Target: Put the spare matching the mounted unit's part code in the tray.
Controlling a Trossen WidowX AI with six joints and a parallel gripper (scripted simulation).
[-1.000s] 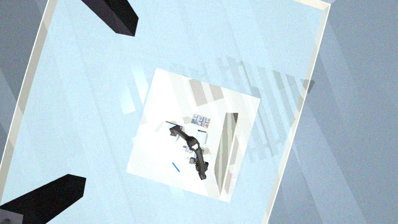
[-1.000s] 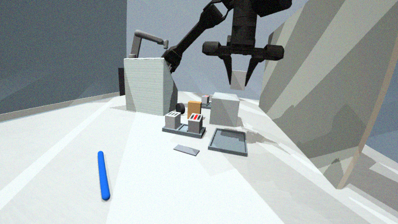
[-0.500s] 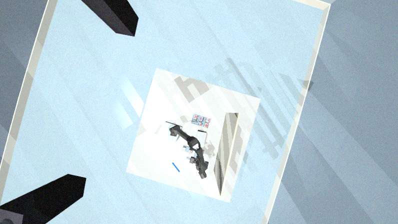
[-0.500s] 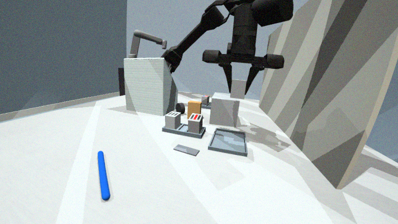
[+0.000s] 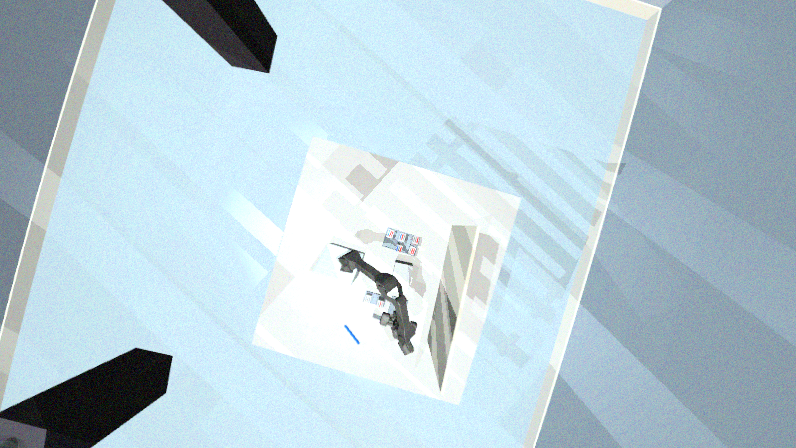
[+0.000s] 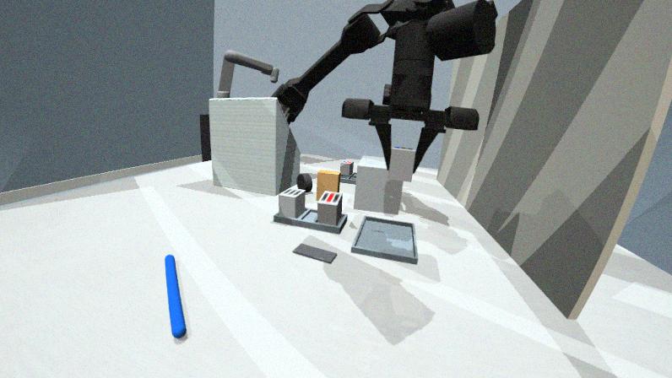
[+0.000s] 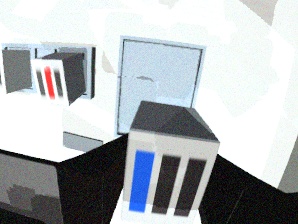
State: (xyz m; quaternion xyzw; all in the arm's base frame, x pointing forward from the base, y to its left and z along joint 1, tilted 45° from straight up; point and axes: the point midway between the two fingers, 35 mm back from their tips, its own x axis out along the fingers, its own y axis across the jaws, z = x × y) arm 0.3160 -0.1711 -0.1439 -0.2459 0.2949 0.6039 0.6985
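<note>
My gripper tip is now 1 cm past the grey tray, 1 cm to the right of it and 12 cm above it. Also, from my gripper tip: grey spare block (2 cm above); mounted unit (2 cm behind, 21 cm to the left, 7 cm below); rack (15 cm behind, 3 cm to the left, 11 cm below).
</note>
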